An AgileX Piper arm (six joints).
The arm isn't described. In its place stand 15 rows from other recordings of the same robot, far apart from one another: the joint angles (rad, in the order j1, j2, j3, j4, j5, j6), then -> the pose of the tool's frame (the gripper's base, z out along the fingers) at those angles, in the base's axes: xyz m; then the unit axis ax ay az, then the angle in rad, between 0 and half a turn.
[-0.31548, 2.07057, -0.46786, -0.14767, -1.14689, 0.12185] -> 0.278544 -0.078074 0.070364 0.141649 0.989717 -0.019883 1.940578
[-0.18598, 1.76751, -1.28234, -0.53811, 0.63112, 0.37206] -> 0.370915 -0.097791 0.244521 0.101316 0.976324 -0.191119 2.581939
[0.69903, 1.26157, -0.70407, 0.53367, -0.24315, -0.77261] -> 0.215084 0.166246 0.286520 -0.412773 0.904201 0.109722 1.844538
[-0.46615, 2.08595, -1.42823, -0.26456, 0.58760, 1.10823] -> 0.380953 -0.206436 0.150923 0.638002 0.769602 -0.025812 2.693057
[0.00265, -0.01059, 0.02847, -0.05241, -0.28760, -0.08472] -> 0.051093 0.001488 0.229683 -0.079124 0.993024 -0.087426 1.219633
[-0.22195, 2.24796, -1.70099, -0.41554, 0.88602, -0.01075] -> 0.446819 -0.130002 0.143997 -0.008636 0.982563 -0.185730 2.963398
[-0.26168, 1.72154, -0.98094, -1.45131, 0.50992, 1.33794] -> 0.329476 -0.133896 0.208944 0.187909 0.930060 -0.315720 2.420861
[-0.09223, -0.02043, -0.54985, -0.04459, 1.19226, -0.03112] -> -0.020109 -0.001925 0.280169 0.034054 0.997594 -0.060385 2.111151
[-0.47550, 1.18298, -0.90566, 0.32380, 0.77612, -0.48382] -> 0.215272 -0.088031 0.301619 0.076465 0.997021 -0.010123 2.477032
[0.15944, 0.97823, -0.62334, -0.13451, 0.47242, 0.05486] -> 0.187722 0.024562 0.272693 -0.098554 0.995085 -0.009600 2.305755
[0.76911, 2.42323, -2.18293, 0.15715, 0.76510, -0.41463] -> 0.384436 0.385841 0.191745 -0.521177 0.843331 0.131025 2.527455
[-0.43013, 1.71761, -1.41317, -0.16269, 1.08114, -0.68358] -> 0.316168 -0.159362 0.277529 -0.153128 0.978716 -0.136626 2.992248
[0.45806, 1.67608, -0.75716, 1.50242, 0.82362, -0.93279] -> 0.232016 0.188650 0.180484 -0.096145 0.874126 0.476087 2.975392
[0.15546, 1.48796, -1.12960, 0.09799, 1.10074, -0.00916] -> 0.276065 0.051300 0.272816 -0.064329 0.996519 0.053019 2.950170
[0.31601, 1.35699, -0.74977, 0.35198, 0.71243, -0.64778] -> 0.220186 0.093570 0.218971 -0.357351 0.927732 0.107771 2.767811
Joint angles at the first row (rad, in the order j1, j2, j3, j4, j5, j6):
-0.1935, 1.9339, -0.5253, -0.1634, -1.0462, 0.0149
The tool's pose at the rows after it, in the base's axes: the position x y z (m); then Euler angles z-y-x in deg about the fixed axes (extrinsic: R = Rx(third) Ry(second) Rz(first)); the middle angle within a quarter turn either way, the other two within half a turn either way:
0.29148, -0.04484, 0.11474, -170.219, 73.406, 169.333
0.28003, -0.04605, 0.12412, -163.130, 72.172, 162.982
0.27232, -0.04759, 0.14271, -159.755, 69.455, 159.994
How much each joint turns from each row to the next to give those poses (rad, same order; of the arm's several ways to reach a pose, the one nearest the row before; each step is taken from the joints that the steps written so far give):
0.0000, -0.0390, 0.0456, 0.0098, 0.0000, 0.0001
0.0000, -0.0685, 0.0403, 0.0406, 0.0421, -0.0001
0.0000, -0.1174, 0.0080, 0.0304, 0.1487, 0.0000

